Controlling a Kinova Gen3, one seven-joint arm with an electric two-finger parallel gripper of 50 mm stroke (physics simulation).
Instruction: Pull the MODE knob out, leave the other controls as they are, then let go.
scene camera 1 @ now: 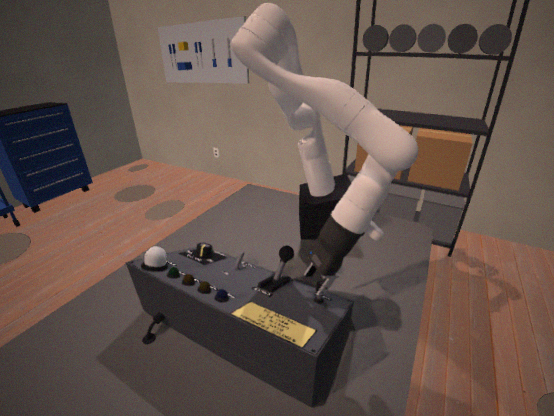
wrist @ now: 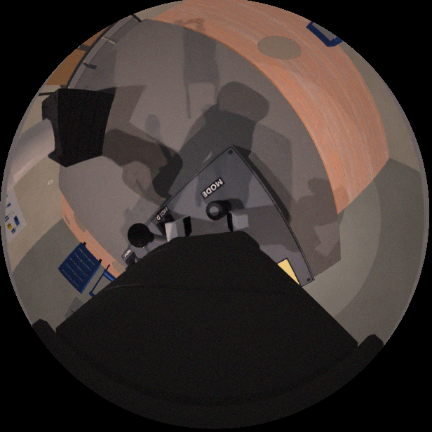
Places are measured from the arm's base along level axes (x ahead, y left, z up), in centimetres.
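Pixels of known places: gripper, fingertip midpoint: [scene camera 1: 313, 284]; arm's base, origin of the base link: [scene camera 1: 322, 190].
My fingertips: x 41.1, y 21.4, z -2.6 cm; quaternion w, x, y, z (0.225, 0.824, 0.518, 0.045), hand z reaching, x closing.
Note:
For each thing: its middle in the pictures, then the offset to it from my fingertips. "spot": a spot on its surface instead.
- MODE knob, surface spot: [scene camera 1: 318, 297] spot: dx +0.7, dy +1.9, dz -2.5 cm
- toggle, surface spot: [scene camera 1: 240, 261] spot: dx +2.6, dy -21.4, dz -1.8 cm
- rotary selector, surface spot: [scene camera 1: 204, 250] spot: dx +6.0, dy -32.2, dz -0.9 cm
- white dome, surface spot: [scene camera 1: 155, 257] spot: dx +20.7, dy -30.8, dz +6.6 cm
- yellow note, surface spot: [scene camera 1: 275, 322] spot: dx +15.7, dy +0.9, dz +2.8 cm
The MODE knob [scene camera 1: 318, 297] [wrist: 216, 210] is a small dark round knob standing at the right end of the grey control panel [scene camera 1: 295, 297] [wrist: 260, 200] in the scene view. The white MODE label [wrist: 212, 188] lies beside it in the wrist view. My gripper [scene camera 1: 317, 280] [wrist: 208, 221] is open and empty, pointing down close over the knob. In the wrist view the knob shows near the gap between the fingertips, nearer the right finger and slightly beyond the fingertip line. Its base is partly hidden in the scene view.
A black ball-topped lever [scene camera 1: 286, 253] [wrist: 140, 235] stands beside the left finger. A toggle [scene camera 1: 240, 261], a rotary selector [scene camera 1: 204, 250], a white dome [scene camera 1: 155, 257] and several coloured buttons sit farther left. A yellow note [scene camera 1: 275, 322] [wrist: 288, 271] lies on the panel's front.

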